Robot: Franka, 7 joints.
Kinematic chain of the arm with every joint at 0, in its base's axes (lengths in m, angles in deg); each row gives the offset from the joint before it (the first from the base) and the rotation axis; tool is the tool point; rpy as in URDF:
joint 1: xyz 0 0 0.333 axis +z
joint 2: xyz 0 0 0 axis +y
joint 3: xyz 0 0 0.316 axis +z
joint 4: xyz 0.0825 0 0 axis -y
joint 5: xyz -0.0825 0 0.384 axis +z
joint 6: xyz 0 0 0 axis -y
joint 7: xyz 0.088 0 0 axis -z
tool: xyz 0 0 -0.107 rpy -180 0 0
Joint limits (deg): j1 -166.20..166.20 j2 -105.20..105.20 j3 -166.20..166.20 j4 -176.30..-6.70 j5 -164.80..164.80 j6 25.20..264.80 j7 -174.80..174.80
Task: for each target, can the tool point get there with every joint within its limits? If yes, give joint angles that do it. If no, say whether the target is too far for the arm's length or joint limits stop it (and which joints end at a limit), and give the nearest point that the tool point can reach.
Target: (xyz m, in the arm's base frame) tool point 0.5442 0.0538 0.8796
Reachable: yes | joints 105.13 -4.64 -102.34 -74.11 105.94 108.51 -9.42
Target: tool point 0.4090 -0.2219 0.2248
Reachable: yes | joints -81.01 42.68 37.85 -121.86 62.43 65.05 -94.90
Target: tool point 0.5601 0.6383 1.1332
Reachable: no: too far | nearest point 0.4118 0.4693 0.9213 | short by 0.309 m
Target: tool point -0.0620 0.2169 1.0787
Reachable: yes | joints -70.57 -25.16 63.27 -20.44 45.17 215.81 -29.97
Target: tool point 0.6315 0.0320 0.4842
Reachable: yes | joints -112.78 -52.82 83.58 -103.35 101.40 87.51 -12.57
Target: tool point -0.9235 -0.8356 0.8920
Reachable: no: too far | nearest point -0.5804 -0.5251 0.6843 | short by 0.507 m
